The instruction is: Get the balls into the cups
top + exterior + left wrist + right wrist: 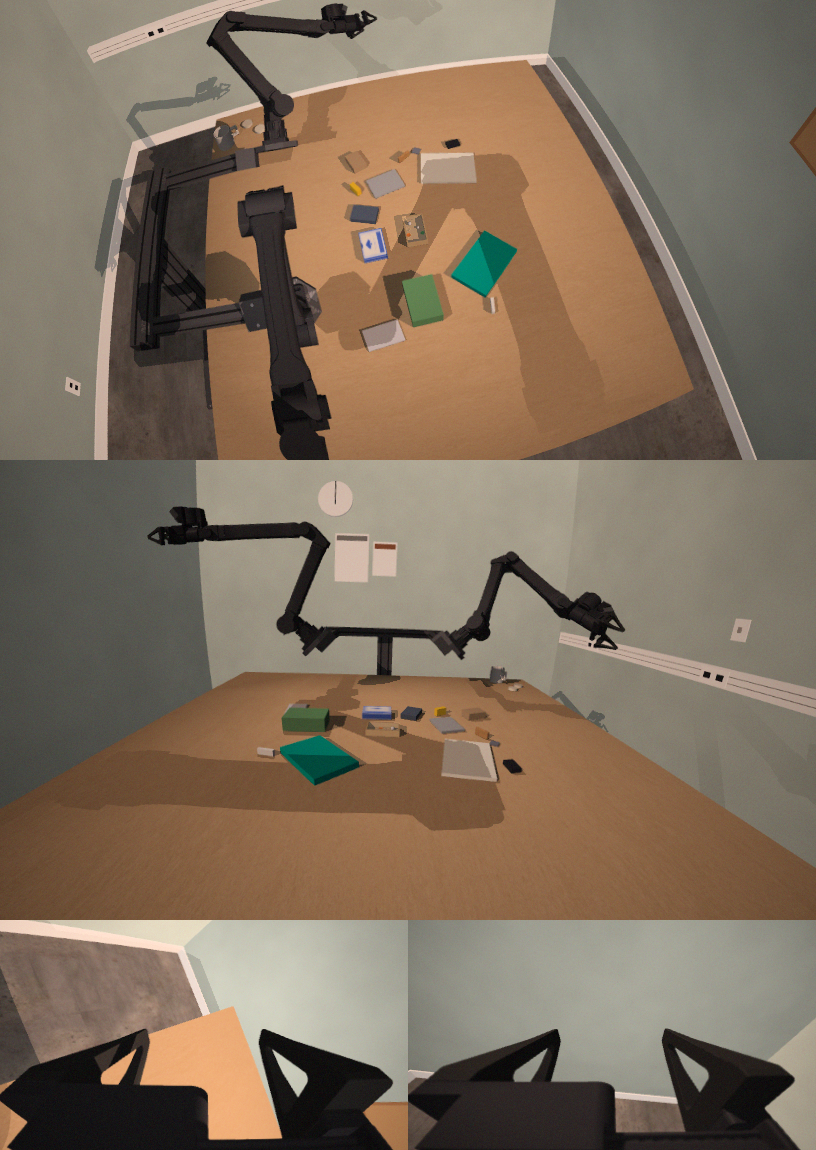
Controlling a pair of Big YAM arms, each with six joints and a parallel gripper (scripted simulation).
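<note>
Right now my left hand is 3 cm past the covered wooden puzzle, 81 cm to the left of it and 35 cm above it. Round my left hand: black item: 21 cm ahead, 46 cm to the right, 35 cm below; then pale board: 16 cm ahead, 57 cm to the right, 35 cm below; then grey pad: 8 cm behind, 58 cm to the right, 35 cm below.
</note>
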